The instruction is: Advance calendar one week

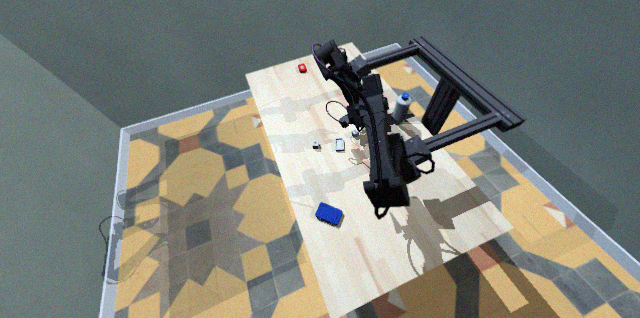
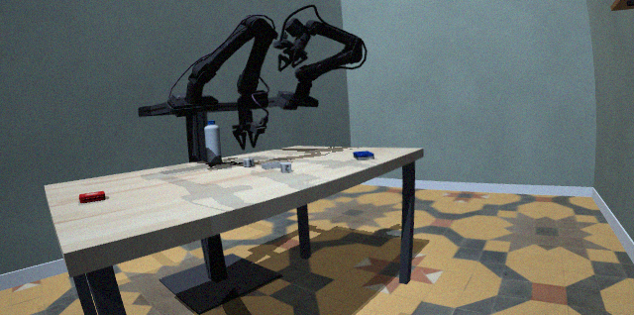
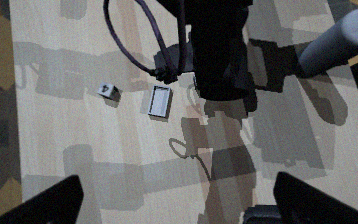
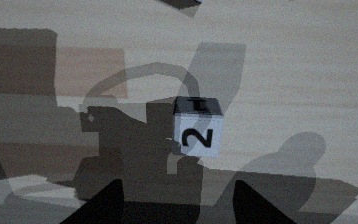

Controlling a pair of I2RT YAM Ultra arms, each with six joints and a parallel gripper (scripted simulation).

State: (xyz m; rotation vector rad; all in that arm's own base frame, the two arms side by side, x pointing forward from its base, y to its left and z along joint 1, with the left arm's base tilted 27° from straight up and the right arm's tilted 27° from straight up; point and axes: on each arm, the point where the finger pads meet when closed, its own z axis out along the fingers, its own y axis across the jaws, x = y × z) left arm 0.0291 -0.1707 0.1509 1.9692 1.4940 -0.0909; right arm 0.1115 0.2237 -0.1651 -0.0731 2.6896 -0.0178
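Observation:
Right now my right hand is 110 mm short of the calendar tray, 30 mm to the right of it and 70 mm above it. The rest, counted from my right hand: white bottle (270 mm behind, 20 mm to the right, 10 mm above); red object (140 mm ahead, 670 mm to the right, 70 mm below); blue block (300 mm ahead, 370 mm to the left, 70 mm below).

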